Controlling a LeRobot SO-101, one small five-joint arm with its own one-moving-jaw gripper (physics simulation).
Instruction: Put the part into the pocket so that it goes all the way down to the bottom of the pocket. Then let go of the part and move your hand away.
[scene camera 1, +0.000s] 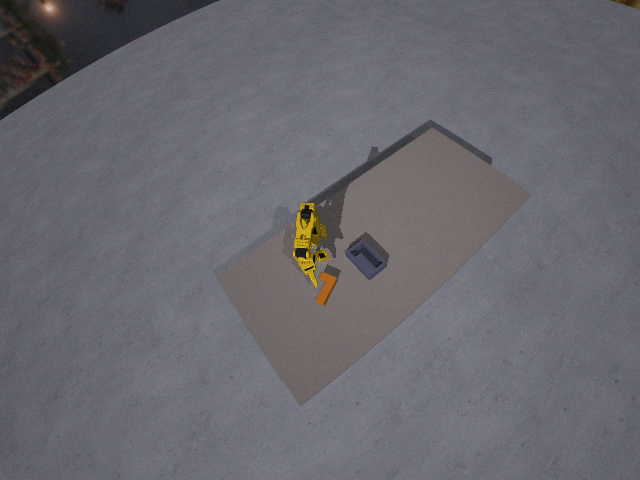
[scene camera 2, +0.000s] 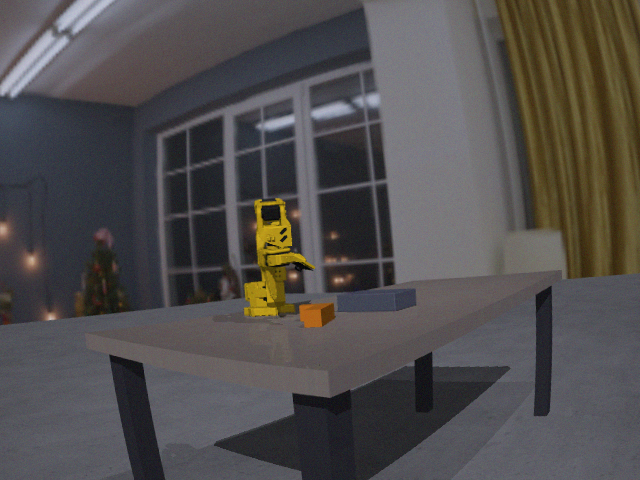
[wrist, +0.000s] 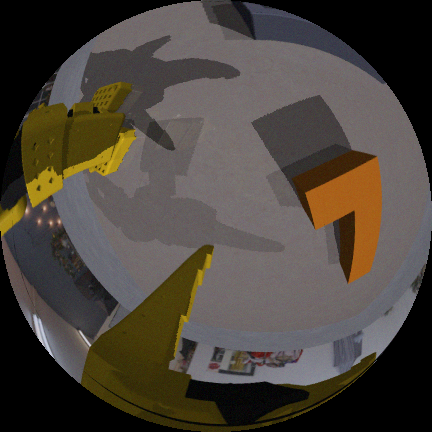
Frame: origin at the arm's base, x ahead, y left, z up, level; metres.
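Seen in the pictures: end effector, tool point: (scene camera 1: 309, 265) (scene camera 2: 274, 297) (wrist: 212, 254); arm's base, origin of the base link: (scene camera 1: 317, 237) (scene camera 2: 276, 313) (wrist: 117, 118).
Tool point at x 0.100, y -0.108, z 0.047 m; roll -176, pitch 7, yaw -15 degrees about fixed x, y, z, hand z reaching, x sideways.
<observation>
Pixels of each thing's top centre, then the offset from my tool point to it. "spot": a spot on its surface instead. Level surfaces: height alone.
- orange L-shaped part, middle of its top: (wrist: 353, 245) (scene camera 2: 310, 306) (scene camera 1: 323, 287) dx +0.097, dy -0.011, dz -0.017 m
- blue-grey block, middle of its top: (scene camera 2: 376, 291) (scene camera 1: 366, 257) dx +0.110, dy +0.188, dz -0.011 m
- block's pocket, surface spot: (scene camera 1: 370, 256) spot: dx +0.109, dy +0.213, dz -0.042 m
- tan table, its level: dz -0.047 m
The orange L-shaped part (scene camera 1: 326, 290) (scene camera 2: 316, 315) (wrist: 371, 200) lies flat on the table, apart from the blue-grey block (scene camera 1: 370, 271) (scene camera 2: 366, 301) (wrist: 300, 31). The block's pocket (scene camera 1: 370, 256) is an L-shaped recess and faces up in scene camera 1. Its inside does not show in scene camera 2 or the wrist view. My gripper (scene camera 1: 321, 271) is fully open and empty, above the table beside the part, on the side near the arm's base. In the wrist view one notched jaw (wrist: 172, 305) shows, with its tip to the left of the part. In scene camera 2 the gripper hangs well above the part.
The tan table (scene camera 1: 439, 180) (scene camera 2: 206, 353) bears the arm, the part and the block. The arm's yellow base (scene camera 2: 261, 311) stands behind the part in scene camera 2. Shadows of the arm fall on the table near the base. The table's near corner is beyond the part in scene camera 1.
</observation>
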